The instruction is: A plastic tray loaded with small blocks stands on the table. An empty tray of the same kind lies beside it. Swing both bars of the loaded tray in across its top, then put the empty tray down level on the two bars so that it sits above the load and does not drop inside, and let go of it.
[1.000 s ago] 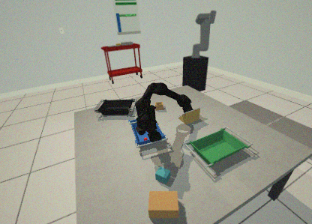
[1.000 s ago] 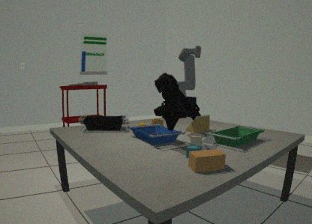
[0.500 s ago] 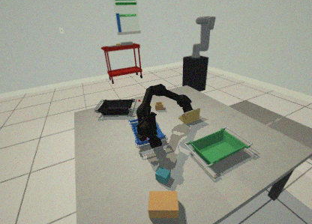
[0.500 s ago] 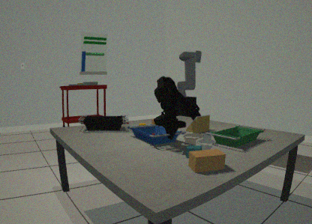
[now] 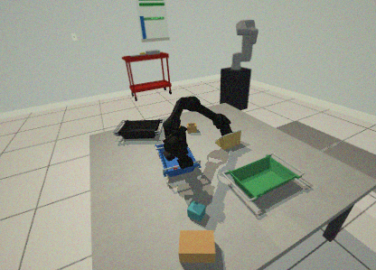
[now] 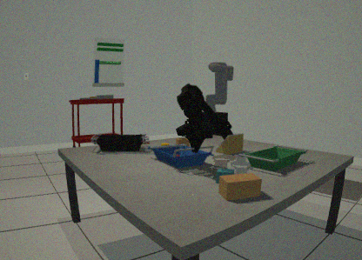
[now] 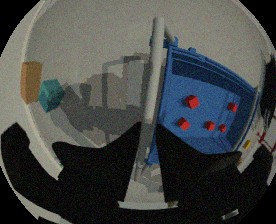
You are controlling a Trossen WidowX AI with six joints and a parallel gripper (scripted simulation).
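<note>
Right now the green tray is 320 mm behind my gripper tip, 230 mm to the left of it and 30 mm below it. The rest, counted from my gripper tip: yellow piece (210 mm behind, 510 mm to the right, 60 mm below); then teal cube (50 mm ahead, 230 mm to the left, 50 mm below); then brown block (280 mm behind, 430 mm to the right, 60 mm below).
</note>
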